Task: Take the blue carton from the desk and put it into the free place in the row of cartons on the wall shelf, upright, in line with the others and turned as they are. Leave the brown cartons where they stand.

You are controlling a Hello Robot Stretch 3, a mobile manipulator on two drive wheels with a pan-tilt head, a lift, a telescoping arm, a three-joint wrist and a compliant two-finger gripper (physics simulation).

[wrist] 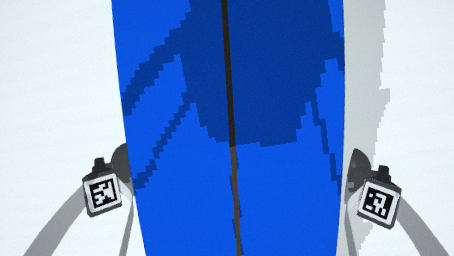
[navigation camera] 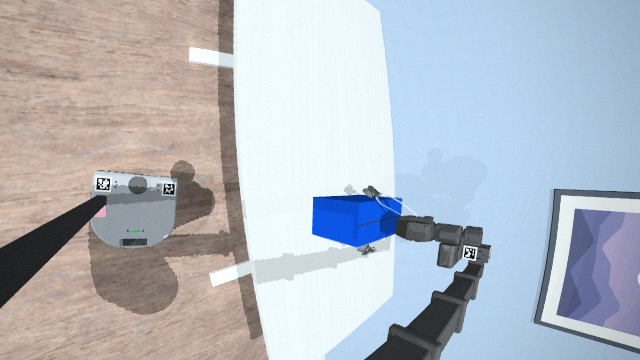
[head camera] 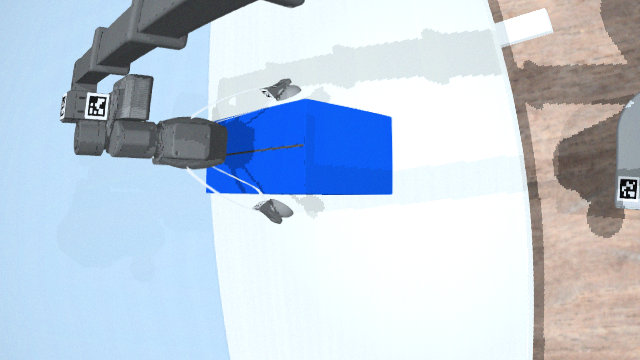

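Seen in the pictures: gripper, fingertip midpoint: (wrist: 238, 166); robot's base, link origin: (navigation camera: 138, 184).
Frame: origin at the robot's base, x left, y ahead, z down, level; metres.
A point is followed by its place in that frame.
Observation:
The blue carton (head camera: 350, 155) @(x -0.480, y -0.019, z -0.817 m) (navigation camera: 334, 216) @(x -0.479, y -0.015, z -0.815 m) (wrist: 175, 220) @(x -0.541, y 0.015, z -0.900 m) stands on the white desk (head camera: 380, 280) @(x -0.486, y 0.171, z -0.721 m) (navigation camera: 310, 100) @(x -0.430, y 0.332, z -0.720 m) (wrist: 50, 75) @(x -0.640, y 0.256, z -0.720 m), with a thin dark line along its top. My gripper (head camera: 284, 149) @(x -0.559, y -0.022, z -0.851 m) (navigation camera: 369, 220) @(x -0.559, y -0.022, z -0.851 m) (wrist: 238, 166) @(x -0.559, y -0.022, z -0.851 m) is open, its fingers on either side of the carton. In the wrist view the left fingertip is right at the carton's left edge; whether it touches is unclear. The right fingertip stands a small gap from the right edge. The gripper body is over the carton's far end in the head view. The wall shelf and brown cartons do not show.
The blue wall (head camera: 100, 300) @(x -1.004, y 0.324, z -1.040 m) (navigation camera: 475, 75) @(x -0.955, y 0.574, z -1.115 m) rises behind the desk. A framed picture (navigation camera: 564, 240) @(x -1.055, y -0.057, z -1.428 m) hangs on it. My arm (head camera: 160, 25) @(x -0.312, y -0.085, z -1.187 m) (navigation camera: 430, 320) @(x -0.264, y -0.085, z -1.177 m) reaches over the desk toward the wall. My base (navigation camera: 135, 212) @(x 0.002, y -0.110, z -0.160 m) stands on the wooden floor (navigation camera: 100, 75) @(x 0.235, y 0.474, z -0.001 m) before the desk's front edge.

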